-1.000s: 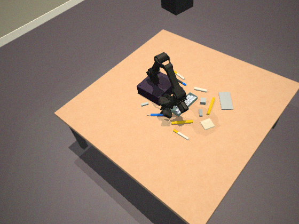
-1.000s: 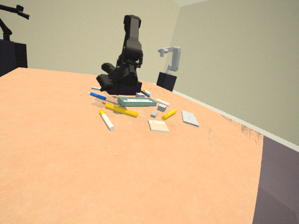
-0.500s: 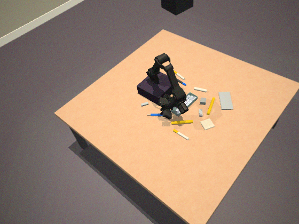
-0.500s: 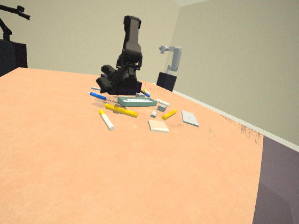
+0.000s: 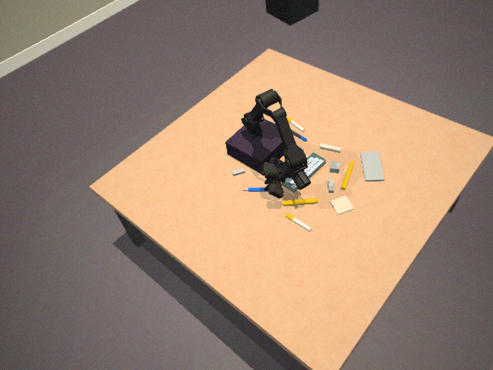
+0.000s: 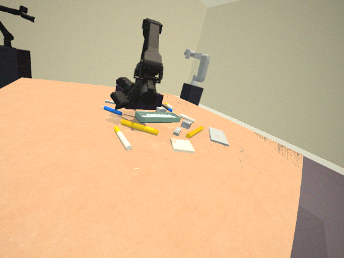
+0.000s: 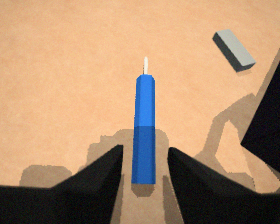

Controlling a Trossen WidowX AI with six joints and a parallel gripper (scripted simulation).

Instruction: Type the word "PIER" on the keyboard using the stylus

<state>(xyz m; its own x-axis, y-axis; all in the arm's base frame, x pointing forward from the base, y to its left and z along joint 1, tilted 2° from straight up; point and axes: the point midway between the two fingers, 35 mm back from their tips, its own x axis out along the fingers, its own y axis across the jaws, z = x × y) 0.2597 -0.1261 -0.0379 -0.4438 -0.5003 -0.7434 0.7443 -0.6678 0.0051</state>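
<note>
My gripper tip is 4 cm to the left of the blue stylus, 4 cm past it and 2 cm above it. From my gripper tip the other things lie so: cream tile 27 cm ahead, 19 cm to the left, 2 cm below; then white stick 38 cm to the left, 2 cm below, 1 cm ahead; then grey block 16 cm behind, 2 cm to the right, 2 cm below.
</note>
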